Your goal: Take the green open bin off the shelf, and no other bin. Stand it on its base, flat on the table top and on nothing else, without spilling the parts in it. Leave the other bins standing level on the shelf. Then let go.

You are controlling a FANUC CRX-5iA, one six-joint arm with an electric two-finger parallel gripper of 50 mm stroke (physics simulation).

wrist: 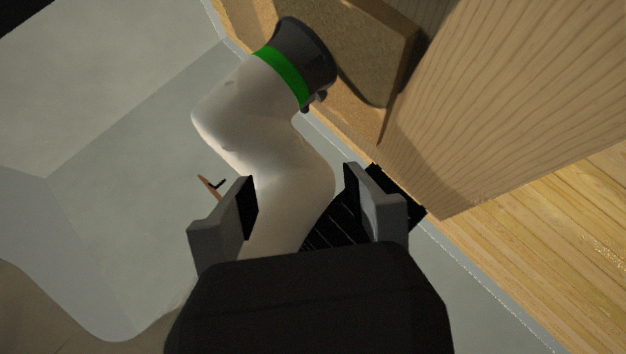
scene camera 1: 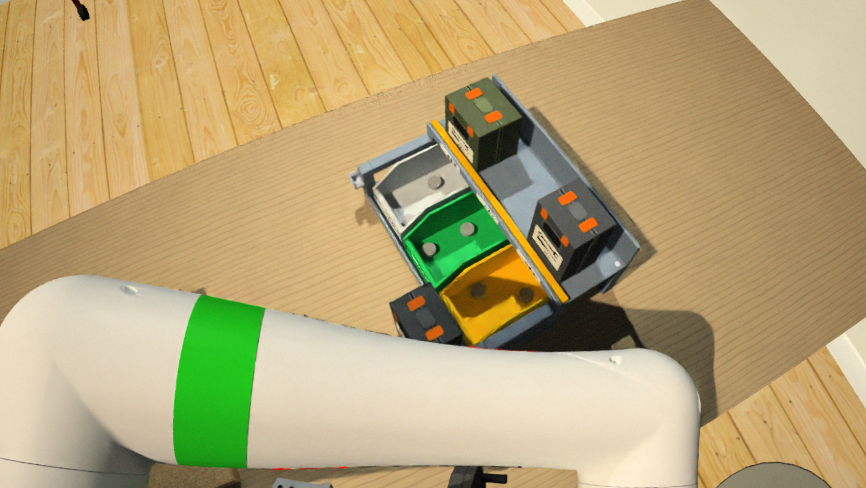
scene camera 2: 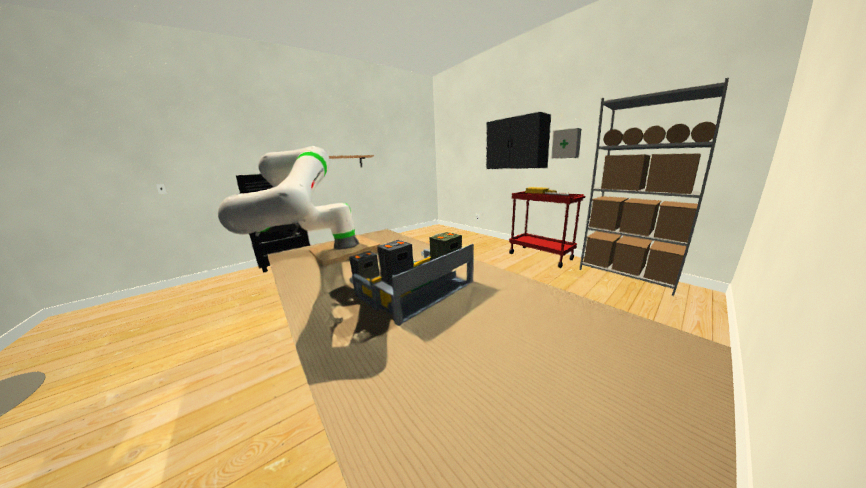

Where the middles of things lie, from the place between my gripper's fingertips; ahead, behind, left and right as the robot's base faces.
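Scene:
There is the yellow bin [scene camera 1: 504, 273], and my hand is well short of it, a good way to the right of it and some way above it. Measured from my hand, the grey bin [scene camera 1: 404, 189] is 270 mm ahead, 450 mm to the left and 200 mm below, while the yellow bar [scene camera 1: 520, 238] is 350 mm to the left, 360 mm ahead and 140 mm below. The green bin [scene camera 1: 454, 253] is well ahead of my hand, far to the left of it and a good bit below it.

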